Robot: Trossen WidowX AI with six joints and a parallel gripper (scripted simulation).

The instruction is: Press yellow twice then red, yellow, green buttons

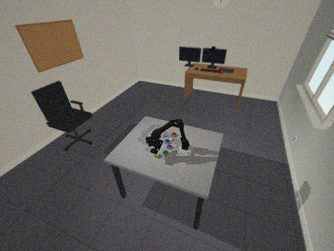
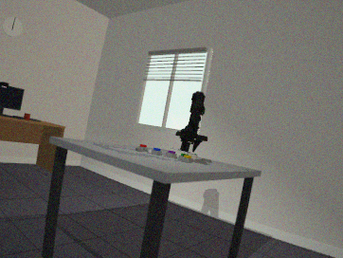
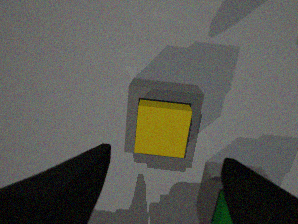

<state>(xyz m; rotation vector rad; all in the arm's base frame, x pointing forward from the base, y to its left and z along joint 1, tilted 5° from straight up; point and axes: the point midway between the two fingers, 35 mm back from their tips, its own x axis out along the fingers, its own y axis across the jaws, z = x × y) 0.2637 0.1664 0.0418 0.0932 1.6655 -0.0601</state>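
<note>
My gripper tip is now 30 mm above the yellow button. From my gripper tip the other things lie so: purple button 160 mm to the right, 80 mm behind, 30 mm below; then green button 70 mm behind, 60 mm to the right, 30 mm below; then blue button 240 mm to the right, 30 mm below, 30 mm behind.
</note>
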